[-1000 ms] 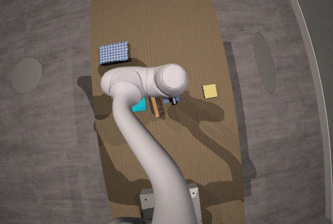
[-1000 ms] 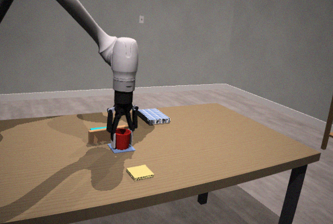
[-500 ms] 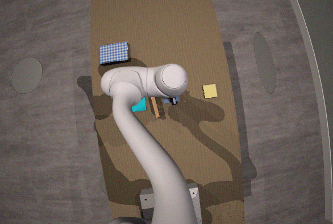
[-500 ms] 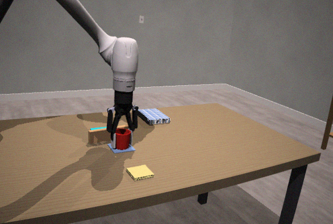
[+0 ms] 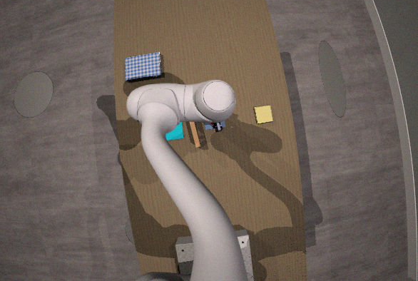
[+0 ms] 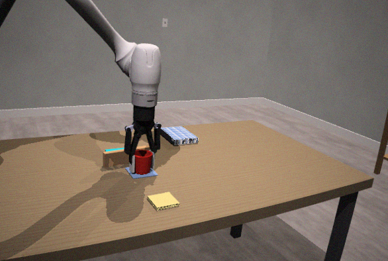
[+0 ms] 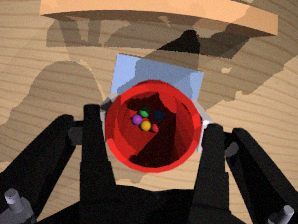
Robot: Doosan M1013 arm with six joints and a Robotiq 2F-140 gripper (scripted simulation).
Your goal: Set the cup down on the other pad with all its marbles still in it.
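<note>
Now: hand 5 cm above the blue pad. Round my hand: cyan pad (5 cm behind, 20 cm to the left, 5 cm below); then wooden rail (2 cm behind, 10 cm to the left, 2 cm below); then red cup (2 cm below).
</note>
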